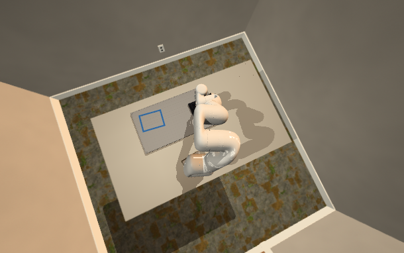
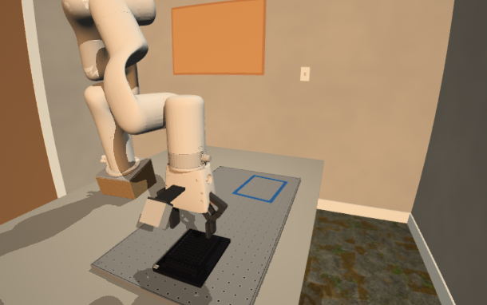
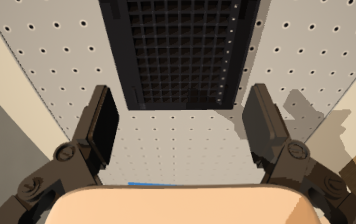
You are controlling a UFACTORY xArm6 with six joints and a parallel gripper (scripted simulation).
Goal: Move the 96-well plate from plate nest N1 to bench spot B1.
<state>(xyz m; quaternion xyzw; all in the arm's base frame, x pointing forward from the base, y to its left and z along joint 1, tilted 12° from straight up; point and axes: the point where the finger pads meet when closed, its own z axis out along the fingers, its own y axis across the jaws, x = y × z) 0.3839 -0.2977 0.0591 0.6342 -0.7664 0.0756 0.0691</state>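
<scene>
Now: the black 96-well plate 7 cm below my hand. Also, from my hand: black plate nest N1: 8 cm below; then white label: 7 cm behind, 6 cm to the right, 7 cm below.
</scene>
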